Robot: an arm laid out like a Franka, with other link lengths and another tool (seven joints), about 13 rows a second.
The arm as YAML. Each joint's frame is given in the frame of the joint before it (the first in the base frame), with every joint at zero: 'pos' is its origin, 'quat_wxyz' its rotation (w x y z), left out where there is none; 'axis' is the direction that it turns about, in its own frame. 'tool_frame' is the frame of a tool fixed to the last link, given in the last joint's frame.
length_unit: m
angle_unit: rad
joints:
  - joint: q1
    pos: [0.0, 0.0, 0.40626]
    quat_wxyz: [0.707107, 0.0, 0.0, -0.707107]
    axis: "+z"
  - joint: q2
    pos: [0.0, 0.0, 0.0]
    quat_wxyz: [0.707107, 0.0, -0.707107, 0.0]
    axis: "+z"
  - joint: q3
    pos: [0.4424, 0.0, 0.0]
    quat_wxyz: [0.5, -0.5, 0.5, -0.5]
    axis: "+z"
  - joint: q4
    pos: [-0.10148, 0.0, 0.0]
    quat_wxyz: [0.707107, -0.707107, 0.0, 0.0]
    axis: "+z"
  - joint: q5
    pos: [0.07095, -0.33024, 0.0]
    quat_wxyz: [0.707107, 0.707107, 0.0, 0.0]
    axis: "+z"
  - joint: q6
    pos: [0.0, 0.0, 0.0]
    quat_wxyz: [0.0, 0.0, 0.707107, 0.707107]
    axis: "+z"
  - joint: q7
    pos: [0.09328, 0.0, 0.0]
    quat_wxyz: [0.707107, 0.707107, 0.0, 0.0]
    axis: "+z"
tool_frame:
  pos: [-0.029, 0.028, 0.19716]
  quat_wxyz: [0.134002, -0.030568, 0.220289, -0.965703]
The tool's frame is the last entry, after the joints.
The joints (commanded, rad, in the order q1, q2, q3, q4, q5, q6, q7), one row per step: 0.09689 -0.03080 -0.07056 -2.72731 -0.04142 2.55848 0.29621; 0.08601 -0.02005 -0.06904 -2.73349 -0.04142 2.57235 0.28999; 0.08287 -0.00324 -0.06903 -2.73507 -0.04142 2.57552 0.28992; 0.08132 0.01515 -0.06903 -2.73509 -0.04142 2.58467 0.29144; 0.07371 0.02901 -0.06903 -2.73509 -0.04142 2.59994 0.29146; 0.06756 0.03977 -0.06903 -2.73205 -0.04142 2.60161 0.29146; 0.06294 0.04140 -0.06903 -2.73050 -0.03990 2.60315 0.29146; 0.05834 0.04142 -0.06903 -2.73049 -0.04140 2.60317 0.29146; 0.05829 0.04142 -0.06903 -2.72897 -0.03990 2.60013 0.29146; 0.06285 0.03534 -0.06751 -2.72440 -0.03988 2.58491 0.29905; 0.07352 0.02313 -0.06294 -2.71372 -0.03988 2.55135 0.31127; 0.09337 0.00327 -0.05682 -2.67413 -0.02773 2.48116 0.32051; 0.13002 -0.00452 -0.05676 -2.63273 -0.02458 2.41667 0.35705; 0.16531 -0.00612 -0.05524 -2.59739 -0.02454 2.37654 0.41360
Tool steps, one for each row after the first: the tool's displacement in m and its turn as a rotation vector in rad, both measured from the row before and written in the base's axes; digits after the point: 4 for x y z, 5 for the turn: -0.0004 -0.0032 -0.0045 0.00053 0.00318 -0.00297; -0.0007 -0.0010 -0.0057 -0.00126 0.01517 -0.00301; 0.0011 -0.0004 -0.0057 -0.00128 0.00917 -0.00290; 0.0024 -0.0024 -0.0041 -0.00036 -0.00143 -0.00737; 0.0012 -0.0020 -0.0028 -0.00069 0.00602 -0.00611; 0.0009 -0.0014 -0.0002 0.00049 -0.00147 -0.00601; -0.0001 -0.0016 0.0000 -0.00054 0.00000 -0.00320; 0.0001 0.0000 0.0002 0.00044 0.00151 -0.00150; -0.0006 0.0022 0.0026 -0.00135 0.00441 -0.00167; -0.0011 0.0052 0.0056 -0.00252 0.01038 0.00266; 0.0050 0.0094 0.0139 0.00223 0.01060 0.00486; 0.0054 0.0139 0.0113 -0.00775 0.01428 -0.00264; 0.0062 0.0151 0.0087 -0.01285 0.00108 -0.01899
